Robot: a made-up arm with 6 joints. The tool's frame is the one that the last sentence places.
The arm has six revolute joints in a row. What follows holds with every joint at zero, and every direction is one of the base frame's.
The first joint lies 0.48 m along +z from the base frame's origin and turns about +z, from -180 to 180 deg.
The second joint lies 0.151 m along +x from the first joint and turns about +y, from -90 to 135 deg.
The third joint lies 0.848 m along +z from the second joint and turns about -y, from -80.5 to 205 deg.
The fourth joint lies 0.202 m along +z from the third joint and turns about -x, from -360 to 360 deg.
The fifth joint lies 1.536 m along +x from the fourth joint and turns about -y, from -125 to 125 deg.
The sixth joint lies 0.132 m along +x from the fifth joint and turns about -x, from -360 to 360 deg.
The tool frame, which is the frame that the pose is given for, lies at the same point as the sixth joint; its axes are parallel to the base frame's.
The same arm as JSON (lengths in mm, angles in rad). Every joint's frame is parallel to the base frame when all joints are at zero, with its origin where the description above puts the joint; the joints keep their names.
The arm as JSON. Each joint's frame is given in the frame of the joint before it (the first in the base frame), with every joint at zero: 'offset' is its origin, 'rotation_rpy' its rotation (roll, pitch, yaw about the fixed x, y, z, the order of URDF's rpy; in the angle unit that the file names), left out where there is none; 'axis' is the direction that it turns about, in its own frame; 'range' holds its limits. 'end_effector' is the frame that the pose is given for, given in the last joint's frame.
{"length_unit": "mm", "angle_unit": "rad", "chain": [{"id": "joint 1", "offset": [0.0, 0.0, 480.0], "axis": [0.0, 0.0, 1.0], "range": [-3.1416, 3.1416]}, {"id": "joint 2", "offset": [151.0, 0.0, 0.0], "axis": [0.0, 1.0, 0.0], "range": [-1.5708, 2.3562]}, {"id": "joint 3", "offset": [0.0, 0.0, 848.0], "axis": [0.0, -1.0, 0.0], "range": [-1.405, 3.5779]}, {"id": "joint 4", "offset": [0.0, 0.0, 202.0], "axis": [-1.0, 0.0, 0.0], "range": [-6.2832, 6.2832]}, {"id": "joint 5", "offset": [1536.0, 0.0, 0.0], "axis": [0.0, -1.0, 0.0], "range": [-2.1817, 2.1817]}, {"id": "joint 6", "offset": [132.0, 0.0, 0.0], "axis": [-1.0, 0.0, 0.0], "range": [-6.2832, 6.2832]}], "end_effector": {"offset": [0.0, 0.0, 0.0]}}
